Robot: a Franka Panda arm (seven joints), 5 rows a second.
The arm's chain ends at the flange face. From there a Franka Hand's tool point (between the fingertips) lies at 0.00 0.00 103.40 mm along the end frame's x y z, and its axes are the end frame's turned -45 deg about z.
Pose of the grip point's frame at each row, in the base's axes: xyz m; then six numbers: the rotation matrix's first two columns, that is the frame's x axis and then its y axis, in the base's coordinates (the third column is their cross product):
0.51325 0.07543 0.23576 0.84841 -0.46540 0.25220 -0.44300 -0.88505 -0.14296
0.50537 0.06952 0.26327 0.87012 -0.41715 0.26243 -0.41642 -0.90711 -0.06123
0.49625 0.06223 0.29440 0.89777 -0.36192 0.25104 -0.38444 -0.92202 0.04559
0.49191 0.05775 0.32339 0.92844 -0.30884 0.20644 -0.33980 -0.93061 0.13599
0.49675 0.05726 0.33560 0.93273 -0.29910 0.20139 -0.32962 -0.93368 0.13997
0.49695 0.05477 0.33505 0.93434 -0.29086 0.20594 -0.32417 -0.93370 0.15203
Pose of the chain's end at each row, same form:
0.48329 0.07444 0.33472 0.28667 -0.95491 0.07724 -0.91316 -0.29674 -0.27942
0.47811 0.07531 0.36284 0.32081 -0.93639 0.14227 -0.90972 -0.34645 -0.22886
0.47402 0.07644 0.39438 0.36298 -0.90788 0.20975 -0.90666 -0.39605 -0.14528
0.47639 0.07806 0.42358 0.41623 -0.87642 0.24213 -0.89678 -0.43966 -0.04982
0.48164 0.07762 0.43584 0.42646 -0.87171 0.24138 -0.89262 -0.44872 -0.04343
0.48164 0.07636 0.43500 0.43146 -0.86589 0.25312 -0.88990 -0.45456 -0.03812

